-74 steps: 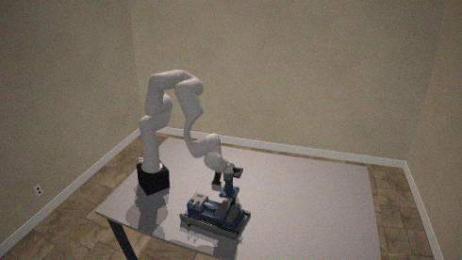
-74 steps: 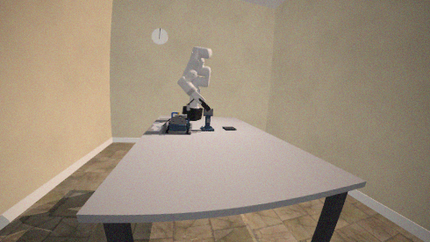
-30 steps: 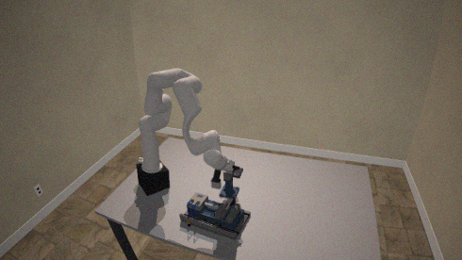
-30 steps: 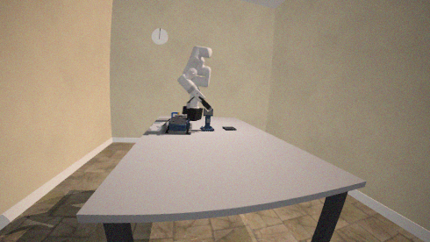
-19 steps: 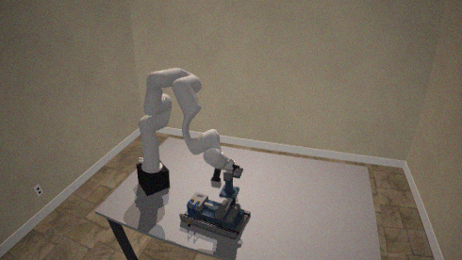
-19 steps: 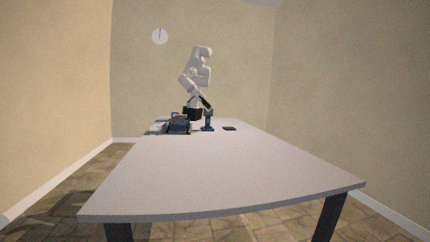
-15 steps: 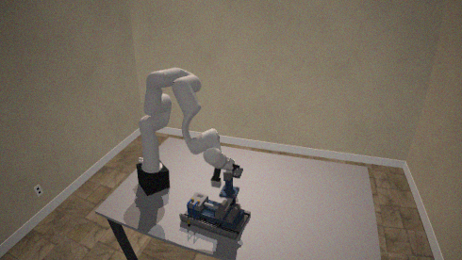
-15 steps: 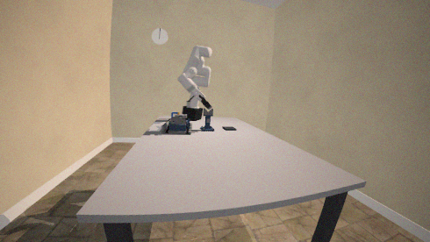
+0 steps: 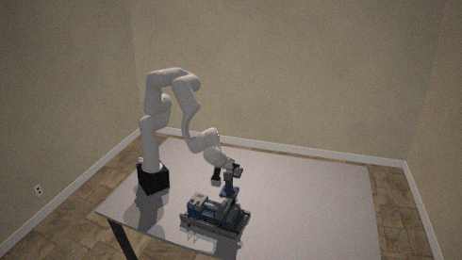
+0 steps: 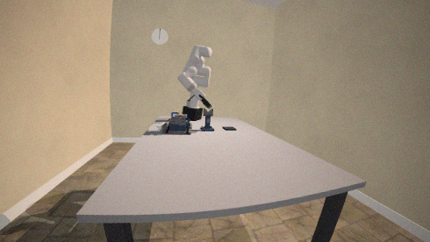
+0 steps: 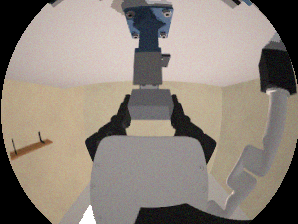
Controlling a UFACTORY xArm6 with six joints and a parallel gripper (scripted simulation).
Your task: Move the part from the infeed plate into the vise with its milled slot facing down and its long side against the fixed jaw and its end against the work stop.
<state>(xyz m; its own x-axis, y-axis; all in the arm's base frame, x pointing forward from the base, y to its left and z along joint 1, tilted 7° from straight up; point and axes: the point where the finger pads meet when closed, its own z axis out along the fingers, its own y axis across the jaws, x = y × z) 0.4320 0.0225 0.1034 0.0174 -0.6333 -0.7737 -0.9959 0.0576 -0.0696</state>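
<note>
Now: the part 1 cm to the left of my hand. From my hand the other things lie so: vise: 20 cm to the right, 15 cm below, 1 cm behind; then dark infeed plate: 20 cm to the left, 19 cm below, 1 cm behind.
</note>
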